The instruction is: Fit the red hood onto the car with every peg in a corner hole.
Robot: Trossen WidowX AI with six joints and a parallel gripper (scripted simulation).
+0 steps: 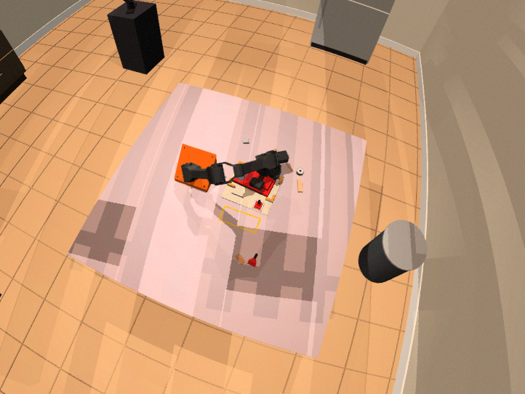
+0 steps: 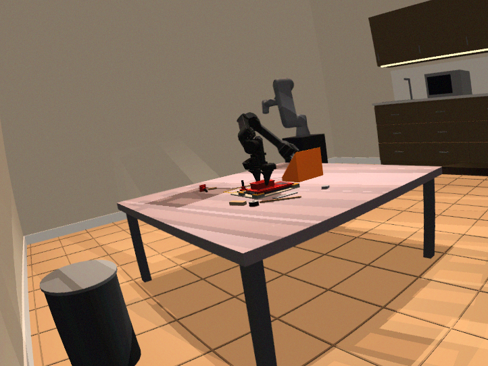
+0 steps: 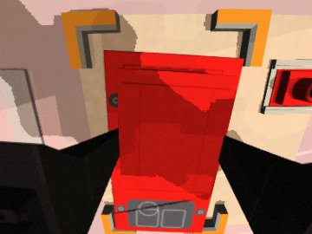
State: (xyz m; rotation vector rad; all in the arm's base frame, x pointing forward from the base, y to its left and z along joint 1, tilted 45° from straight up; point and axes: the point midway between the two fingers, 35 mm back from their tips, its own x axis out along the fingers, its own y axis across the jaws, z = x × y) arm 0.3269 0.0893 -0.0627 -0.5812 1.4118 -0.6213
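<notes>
Right now my gripper tip is 20 mm above the grey engine block. The rest, counted from my gripper tip: black ring: 160 mm ahead, 160 mm to the left, 30 mm below; stick: 50 mm ahead, 200 mm to the left, 40 mm below; red hood: 10 mm above.
</notes>
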